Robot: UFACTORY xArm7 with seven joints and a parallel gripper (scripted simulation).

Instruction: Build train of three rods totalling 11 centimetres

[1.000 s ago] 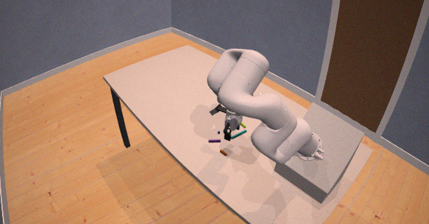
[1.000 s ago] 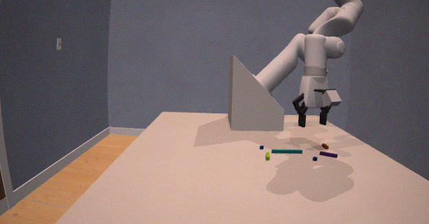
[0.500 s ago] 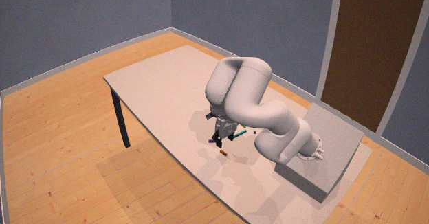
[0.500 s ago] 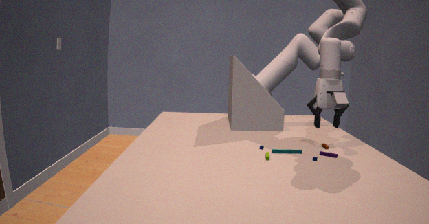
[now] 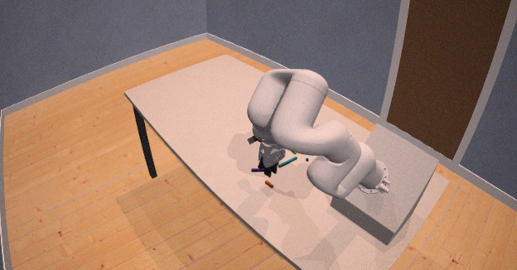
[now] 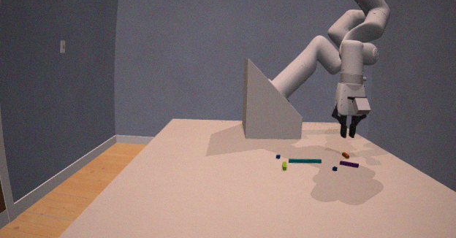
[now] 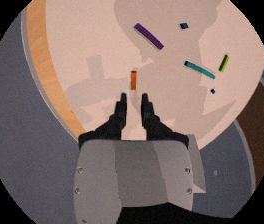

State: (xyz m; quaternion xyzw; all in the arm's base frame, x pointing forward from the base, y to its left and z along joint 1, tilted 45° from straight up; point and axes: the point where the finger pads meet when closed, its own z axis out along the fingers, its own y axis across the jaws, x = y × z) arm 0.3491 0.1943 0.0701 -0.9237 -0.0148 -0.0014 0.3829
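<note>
The orange rod is 8 cm below my hand. The rest, counted from my hand: turquoise rod (15 cm to the right, 8 cm below, 5 cm ahead); then purple rod (9 cm ahead, 8 cm below, 2 cm to the right); then lime rod (22 cm to the right, 9 cm ahead, 8 cm below).
</note>
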